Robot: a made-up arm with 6 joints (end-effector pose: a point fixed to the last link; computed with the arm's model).
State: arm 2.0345 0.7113 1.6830 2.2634 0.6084 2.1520
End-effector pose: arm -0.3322 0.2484 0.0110 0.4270 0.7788 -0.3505 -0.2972
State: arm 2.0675 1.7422 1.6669 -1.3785 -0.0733 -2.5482
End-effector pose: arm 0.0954 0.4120 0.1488 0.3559 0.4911 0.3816 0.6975
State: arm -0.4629 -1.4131 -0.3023 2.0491 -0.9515 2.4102
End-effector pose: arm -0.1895 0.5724 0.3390 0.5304 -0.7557 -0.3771 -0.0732
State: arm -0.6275 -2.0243 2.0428 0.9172 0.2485 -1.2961
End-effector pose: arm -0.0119 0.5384 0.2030 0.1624 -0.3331 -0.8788 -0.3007
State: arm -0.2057 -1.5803 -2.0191 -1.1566 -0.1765 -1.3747
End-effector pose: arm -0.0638 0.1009 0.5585 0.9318 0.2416 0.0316 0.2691
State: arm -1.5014 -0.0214 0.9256 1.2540 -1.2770 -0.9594
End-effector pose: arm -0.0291 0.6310 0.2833 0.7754 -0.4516 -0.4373 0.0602
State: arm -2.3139 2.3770 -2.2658 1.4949 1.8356 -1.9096
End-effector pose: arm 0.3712 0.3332 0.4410 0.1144 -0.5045 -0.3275 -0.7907
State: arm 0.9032 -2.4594 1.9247 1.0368 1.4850 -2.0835
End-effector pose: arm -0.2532 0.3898 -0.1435 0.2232 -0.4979 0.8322 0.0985
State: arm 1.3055 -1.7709 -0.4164 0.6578 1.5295 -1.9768
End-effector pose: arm -0.2850 0.0158 0.2427 0.5164 0.3723 -0.4189 0.6475
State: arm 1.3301 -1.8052 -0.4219 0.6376 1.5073 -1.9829
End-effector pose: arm -0.2822 0.0139 0.2306 0.5075 0.3662 -0.4301 0.6507
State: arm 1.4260 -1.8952 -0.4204 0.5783 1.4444 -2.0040
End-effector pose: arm -0.2706 0.0061 0.1878 0.4744 0.3484 -0.4698 0.6579
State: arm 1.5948 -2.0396 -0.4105 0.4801 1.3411 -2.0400
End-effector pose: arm -0.2367 -0.0066 0.1215 0.4071 0.3205 -0.5318 0.6699
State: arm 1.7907 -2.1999 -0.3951 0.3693 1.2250 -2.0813
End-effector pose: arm -0.1788 -0.0191 0.0628 0.3149 0.2907 -0.5885 0.6856
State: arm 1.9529 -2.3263 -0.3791 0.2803 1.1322 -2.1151
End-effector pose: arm -0.1206 -0.0269 0.0326 0.2300 0.2672 -0.6201 0.7008
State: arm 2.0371 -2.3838 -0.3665 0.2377 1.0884 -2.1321
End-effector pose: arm -0.0888 -0.0298 0.0238 0.1847 0.2560 -0.6301 0.7095
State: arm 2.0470 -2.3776 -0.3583 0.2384 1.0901 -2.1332
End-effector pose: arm -0.0856 -0.0301 0.0224 0.1812 0.2569 -0.6303 0.7099
